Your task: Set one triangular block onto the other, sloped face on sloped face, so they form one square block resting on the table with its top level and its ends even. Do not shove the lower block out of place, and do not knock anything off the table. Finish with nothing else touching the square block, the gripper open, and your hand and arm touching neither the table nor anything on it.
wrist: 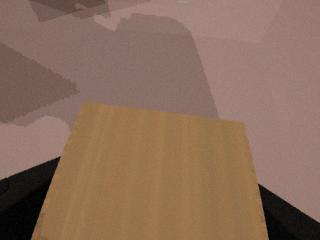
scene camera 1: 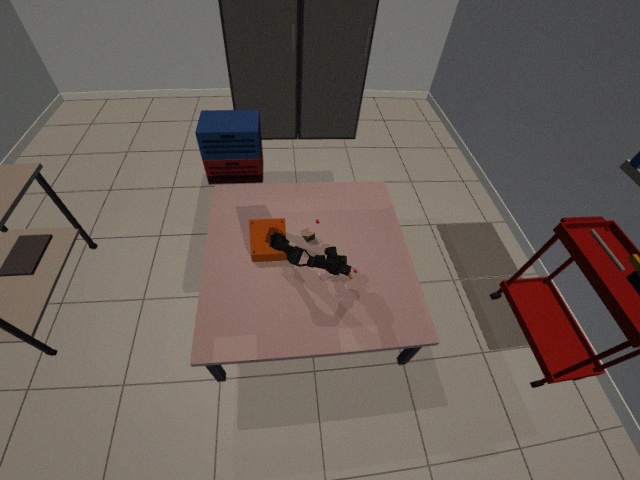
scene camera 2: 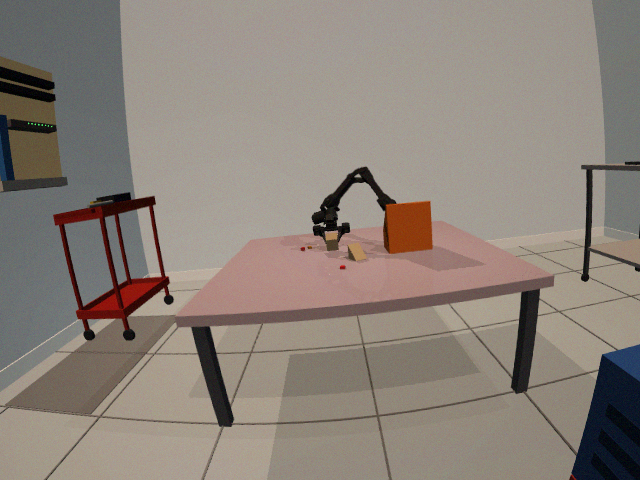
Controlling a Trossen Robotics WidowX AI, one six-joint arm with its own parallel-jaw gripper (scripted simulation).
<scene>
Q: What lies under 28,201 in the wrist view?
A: The gripper.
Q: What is the gripper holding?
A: A tan triangular block.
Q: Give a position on a tan triangular block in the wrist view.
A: At 121,166
</scene>
